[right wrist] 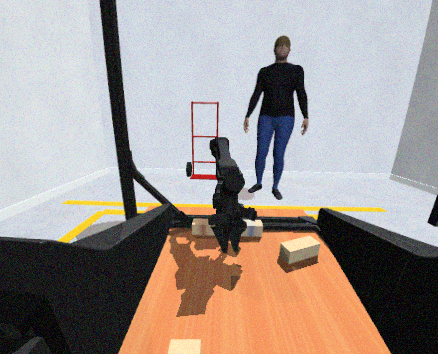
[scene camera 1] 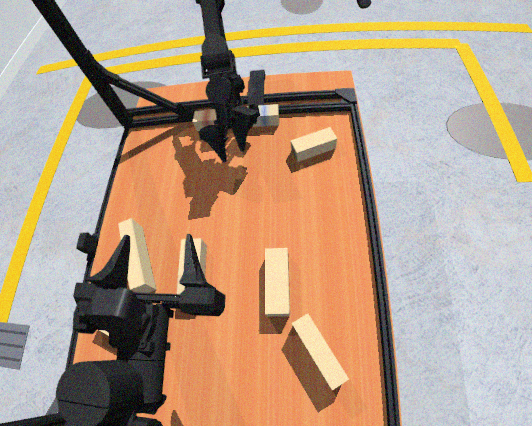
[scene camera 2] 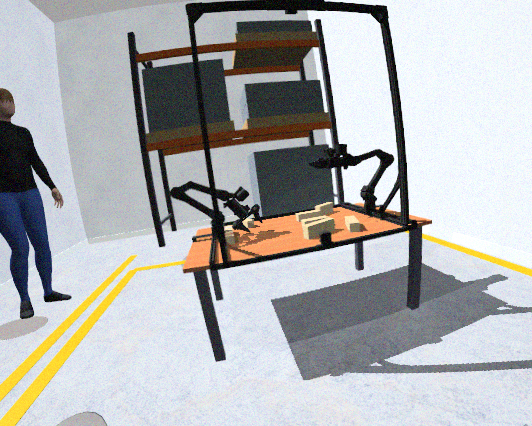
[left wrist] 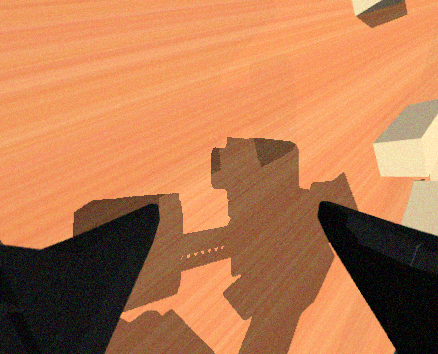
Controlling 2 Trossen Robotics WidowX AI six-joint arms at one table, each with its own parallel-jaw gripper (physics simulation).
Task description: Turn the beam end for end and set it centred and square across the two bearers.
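Places are measured from the left arm's base along level axes (x ahead, y left, z up), in metres.
Pixels of known places: left gripper, fingertip midpoint: [right wrist: 230,252] [scene camera 1: 234,156] [scene camera 2: 256,227] [left wrist: 237,210]; right gripper, fingertip midpoint: [right wrist: 244,212] [scene camera 1: 157,235] [scene camera 2: 311,164]; right arm's base, link origin: [scene camera 2: 370,210].
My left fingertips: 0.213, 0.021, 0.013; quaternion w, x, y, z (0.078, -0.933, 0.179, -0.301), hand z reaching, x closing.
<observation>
Ahead of a thing's pixels: the offset from my left fingertips to its middle, as dx, dy, dz.
The beam {-0.153, -0.006, -0.010} [scene camera 1: 268,114] [scene camera 2: 231,236] [right wrist: 254,228], pale with a reddish and a blue band, lies crosswise at the picture's top in scene camera 1, its middle hidden behind the left arm. Two pale blocks, one {+0.315, -0.083, -0.009} [scene camera 1: 183,265] partly behind a right finger and one {+0.342, +0.118, -0.009} [scene camera 1: 276,281], lie roughly parallel mid-table; whether they are the bearers I cannot tell. My left gripper [scene camera 1: 233,154] [scene camera 2: 254,226] [left wrist: 237,210] [right wrist: 230,252] is open and empty, low over the table, its tips on the mid-table side of the beam. My right gripper [scene camera 1: 158,236] is open and empty, high above the blocks.
Other pale blocks lie at the upper right [scene camera 1: 314,144], slanted at the left [scene camera 1: 140,260] and slanted at the lower right [scene camera 1: 320,350]. Part of another shows under the right arm. A black frame [scene camera 1: 372,215] borders the table. A person [scene camera 2: 19,145] [right wrist: 281,92] stands beyond it.
</observation>
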